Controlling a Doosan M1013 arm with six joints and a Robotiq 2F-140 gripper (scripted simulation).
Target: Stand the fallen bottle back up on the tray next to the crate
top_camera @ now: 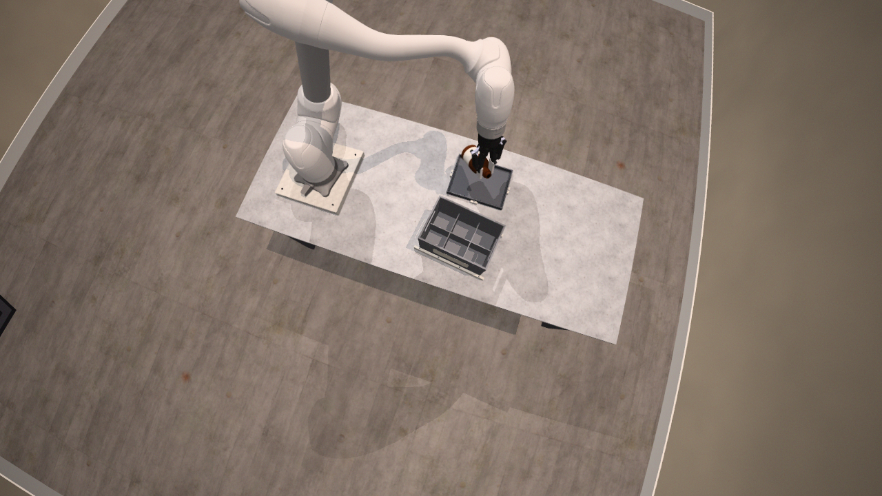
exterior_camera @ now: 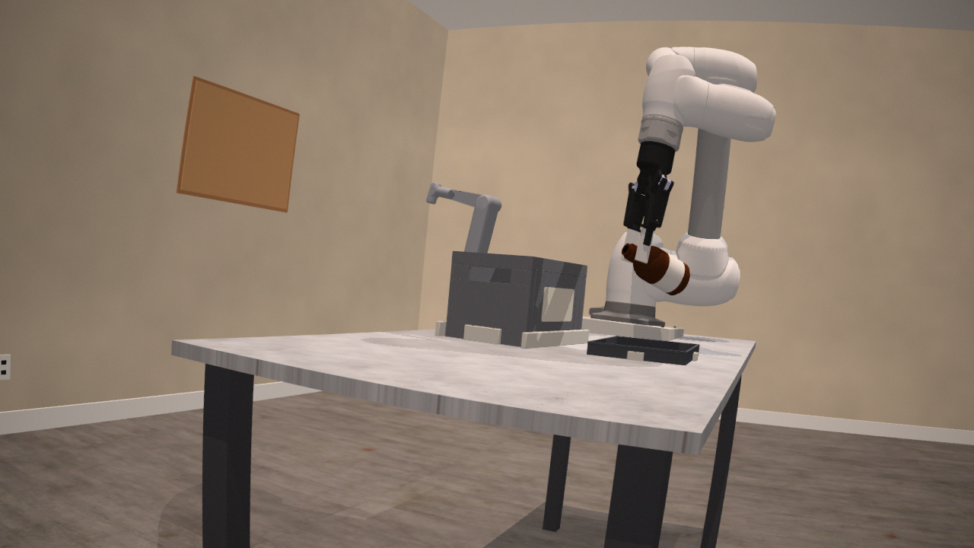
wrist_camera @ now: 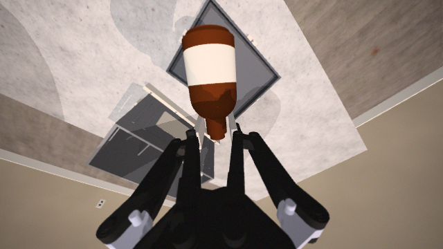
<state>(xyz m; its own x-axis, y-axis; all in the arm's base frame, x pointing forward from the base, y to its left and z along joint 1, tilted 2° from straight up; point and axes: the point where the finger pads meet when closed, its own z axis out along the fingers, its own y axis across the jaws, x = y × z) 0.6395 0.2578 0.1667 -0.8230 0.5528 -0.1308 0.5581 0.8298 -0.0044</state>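
Now: the brown bottle 40 mm behind my hand, 30 mm below it and 20 mm to the left of it. The rest, counted from my hand: grey crate (250 mm to the right, 130 mm below, 30 mm ahead); dark tray (210 mm below, 40 mm to the left, 10 mm behind).
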